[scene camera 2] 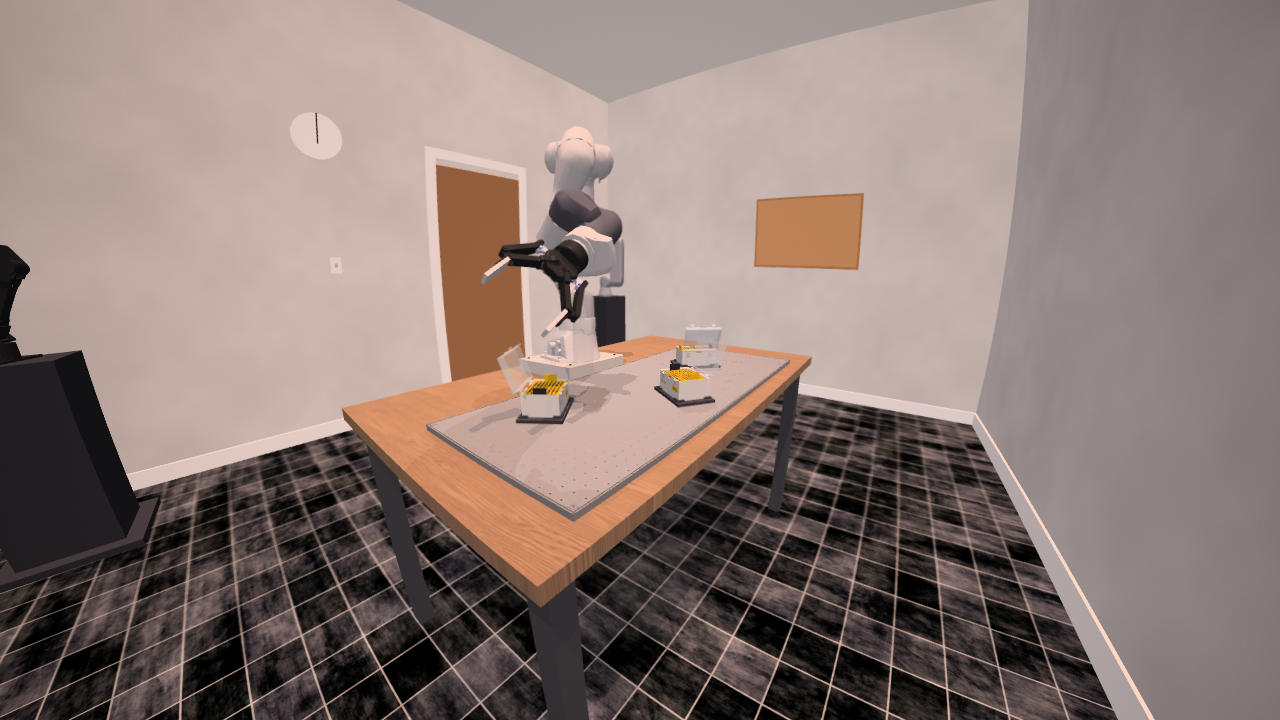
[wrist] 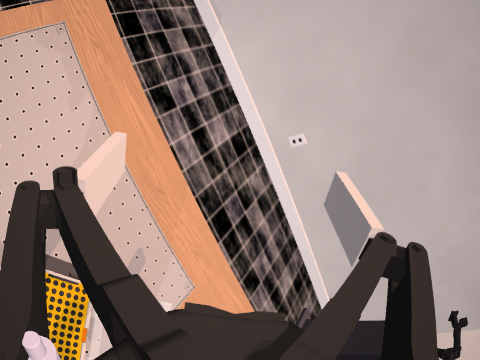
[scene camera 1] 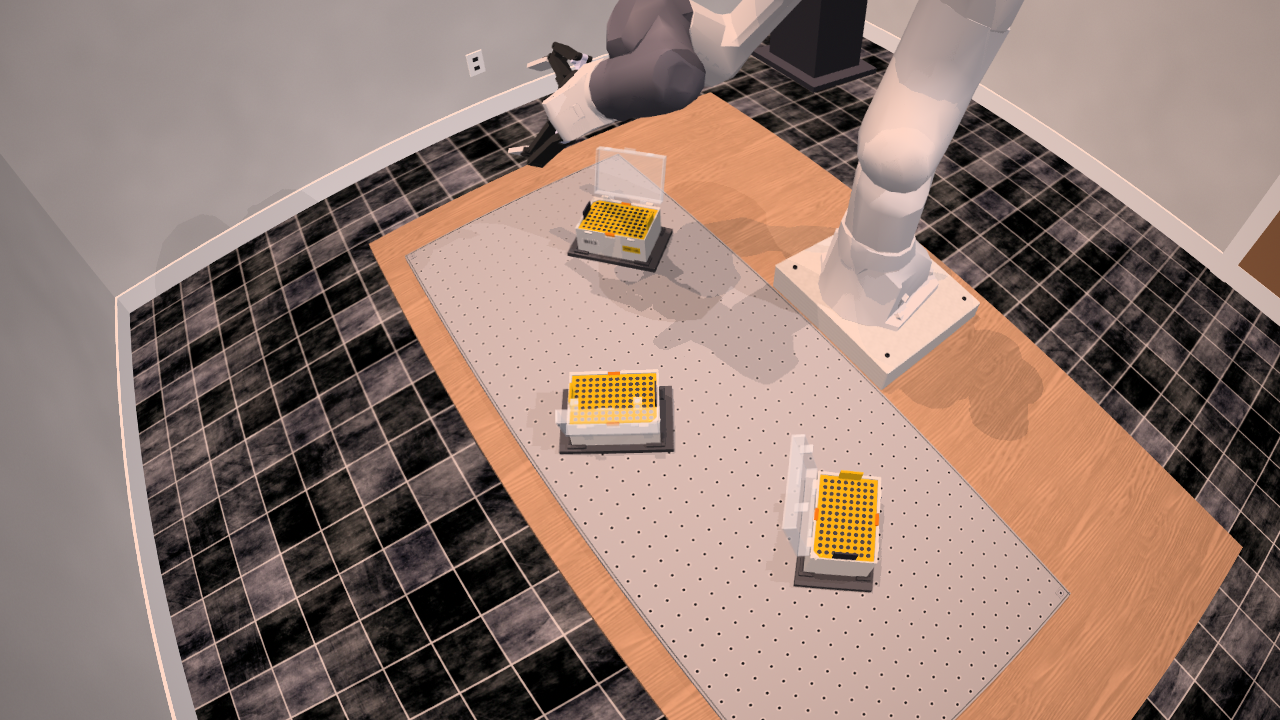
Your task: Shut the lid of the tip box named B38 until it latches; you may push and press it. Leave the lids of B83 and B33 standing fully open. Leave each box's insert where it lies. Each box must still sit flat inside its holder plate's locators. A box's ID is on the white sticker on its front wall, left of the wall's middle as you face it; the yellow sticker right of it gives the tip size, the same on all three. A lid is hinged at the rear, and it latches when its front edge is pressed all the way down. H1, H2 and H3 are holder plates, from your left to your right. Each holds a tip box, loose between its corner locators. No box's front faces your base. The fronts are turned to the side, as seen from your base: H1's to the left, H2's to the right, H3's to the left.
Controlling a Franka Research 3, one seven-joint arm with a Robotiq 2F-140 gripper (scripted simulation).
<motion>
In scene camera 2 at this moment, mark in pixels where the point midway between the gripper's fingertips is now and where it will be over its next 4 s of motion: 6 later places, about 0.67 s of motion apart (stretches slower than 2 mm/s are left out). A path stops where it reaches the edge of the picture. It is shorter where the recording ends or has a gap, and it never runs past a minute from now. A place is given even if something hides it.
My gripper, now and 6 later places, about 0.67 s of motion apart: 514,306; 549,277; 590,248; 634,225; 676,209; 709,202; 733,204
</motion>
